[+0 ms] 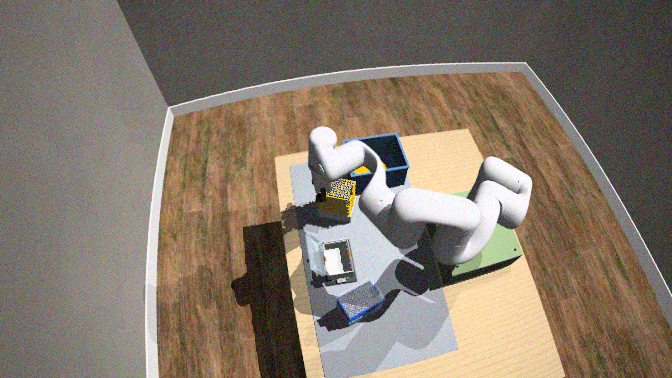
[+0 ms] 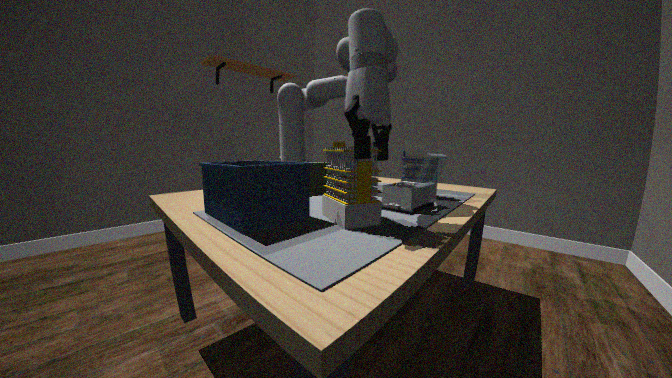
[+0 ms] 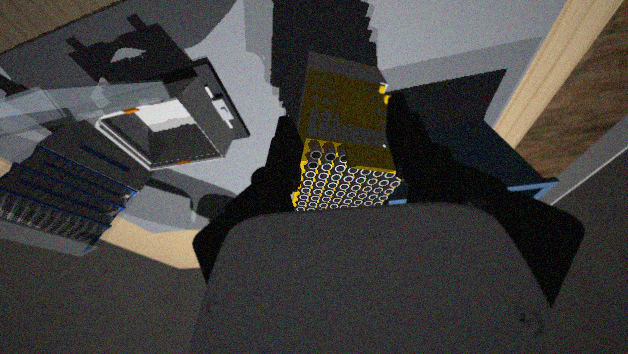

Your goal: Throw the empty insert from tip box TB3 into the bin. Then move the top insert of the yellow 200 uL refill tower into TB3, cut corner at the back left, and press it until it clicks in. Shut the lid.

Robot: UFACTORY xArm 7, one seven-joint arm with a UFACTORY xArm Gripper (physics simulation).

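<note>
My gripper (image 2: 372, 154) (image 3: 339, 123) is shut on the top insert (image 1: 341, 189) (image 2: 337, 158) (image 3: 352, 186) of the yellow refill tower (image 2: 336, 187) (image 3: 345, 100). The insert is raised a little: a wider gap shows under its plate than between the lower plates, and its tips still reach down to the stack. It looks roughly level. Tip box TB3 (image 1: 346, 278) (image 2: 422, 195) (image 3: 210, 117) stands with its clear lid (image 1: 315, 255) (image 2: 420, 169) open and no insert in it. A yellow insert (image 1: 362, 170) lies in the blue bin (image 1: 397, 179) (image 2: 250, 200).
A blue refill tower (image 1: 361, 300) (image 3: 65, 200) stands beyond TB3 from the yellow tower. The bin is close beside the yellow tower. A green box (image 1: 500, 245) stands by the arm's base. A grey mat (image 1: 430, 335) (image 2: 330, 260) lies under the towers and TB3.
</note>
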